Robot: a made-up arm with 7 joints. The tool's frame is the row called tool.
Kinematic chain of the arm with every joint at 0, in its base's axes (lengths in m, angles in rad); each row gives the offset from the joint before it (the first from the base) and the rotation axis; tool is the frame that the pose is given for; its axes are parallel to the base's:
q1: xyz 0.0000 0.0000 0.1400 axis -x
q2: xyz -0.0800 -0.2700 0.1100 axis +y
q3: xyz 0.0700 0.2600 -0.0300 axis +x
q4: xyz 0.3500 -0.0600 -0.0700 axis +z
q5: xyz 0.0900 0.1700 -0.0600 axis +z
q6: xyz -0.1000 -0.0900 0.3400 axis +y
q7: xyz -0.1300 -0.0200 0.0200 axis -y
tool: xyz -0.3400 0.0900 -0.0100
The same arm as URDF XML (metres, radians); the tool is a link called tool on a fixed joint. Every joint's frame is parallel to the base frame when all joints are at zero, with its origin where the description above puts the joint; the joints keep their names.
<robot name="arm">
<joint name="q1" type="continuous"><parent link="base_link"/><child link="link1"/><origin xyz="0 0 0.14"/><axis xyz="-1 0 0"/></joint>
<joint name="q2" type="continuous"><parent link="link1"/><child link="link2"/><origin xyz="-0.08 -0.27 0.11"/><axis xyz="0 1 0"/></joint>
<joint name="q3" type="continuous"><parent link="link2"/><child link="link3"/><origin xyz="0.07 0.26 -0.03"/><axis xyz="1 0 0"/></joint>
<joint name="q4" type="continuous"><parent link="link3"/><child link="link4"/><origin xyz="0.35 -0.06 -0.07"/><axis xyz="0 0 1"/></joint>
<joint name="q5" type="continuous"><parent link="link4"/><child link="link5"/><origin xyz="0.09 0.17 -0.06"/><axis xyz="0 0 1"/></joint>
<joint name="q6" type="continuous"><parent link="link5"/><child link="link6"/><origin xyz="-0.1 -0.09 0.34"/><axis xyz="0 1 0"/></joint>
<joint name="q7" type="continuous"><parent link="link6"/><child link="link7"/><origin xyz="-0.13 -0.02 0.02"/><axis xyz="0 -1 0"/></joint>
<joint name="tool_joint" type="fixed"><parent link="link7"/><child link="tool"/><origin xyz="-0.34 0.09 -0.01"/></joint>
<link name="base_link"/>
<link name="link1"/>
<link name="link2"/>
<link name="link3"/>
<link name="link4"/>
<link name="link5"/>
<link name="link6"/>
<link name="link7"/>
<link name="tool"/>
</robot>

